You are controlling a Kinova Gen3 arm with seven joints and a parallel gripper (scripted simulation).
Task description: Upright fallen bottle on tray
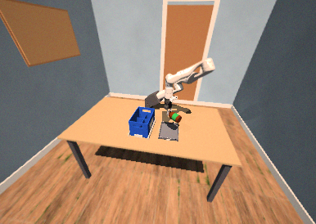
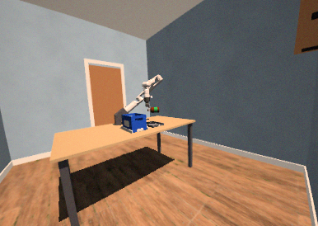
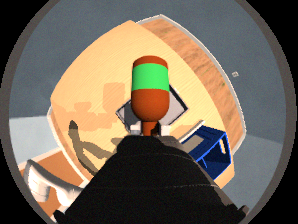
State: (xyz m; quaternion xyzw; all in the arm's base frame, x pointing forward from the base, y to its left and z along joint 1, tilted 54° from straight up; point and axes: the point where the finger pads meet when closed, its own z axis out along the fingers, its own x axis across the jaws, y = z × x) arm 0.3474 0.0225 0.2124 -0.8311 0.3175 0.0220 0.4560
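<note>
The bottle is 3 cm ahead of my hand, 4 cm to the left of it and 1 cm below it. Round my hand: blue crate: 5 cm ahead, 26 cm to the right, 12 cm below; tray: 3 cm ahead, 2 cm to the left, 19 cm below.
</note>
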